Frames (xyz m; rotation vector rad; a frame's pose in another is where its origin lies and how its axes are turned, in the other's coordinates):
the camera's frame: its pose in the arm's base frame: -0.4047 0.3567 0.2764 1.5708 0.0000 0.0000
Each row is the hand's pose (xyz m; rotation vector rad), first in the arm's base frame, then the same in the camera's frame.
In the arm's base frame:
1: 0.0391 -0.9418 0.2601 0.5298 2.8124 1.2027
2: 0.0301 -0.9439 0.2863 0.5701 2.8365 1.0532
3: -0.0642 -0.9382 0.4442 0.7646 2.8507 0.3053
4: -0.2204 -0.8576 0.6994 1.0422 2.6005 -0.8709
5: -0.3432 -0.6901 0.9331 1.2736 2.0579 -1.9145
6: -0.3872 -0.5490 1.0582 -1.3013 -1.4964 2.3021
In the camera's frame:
1: 0.4438 -0.0163 1.2985 0.3116 2.6510 -1.0628
2: 0.4348 0.0099 1.3006 0.3118 2.5609 -1.1741
3: 0.3405 0.1678 1.2949 0.3277 2.0473 -1.6512
4: 0.1843 0.4230 1.2143 0.4632 1.0881 -2.1838
5: 0.0615 0.6567 1.0468 0.7180 0.0867 -2.4017
6: 0.0175 0.7818 0.9057 0.9151 -0.5057 -2.3839

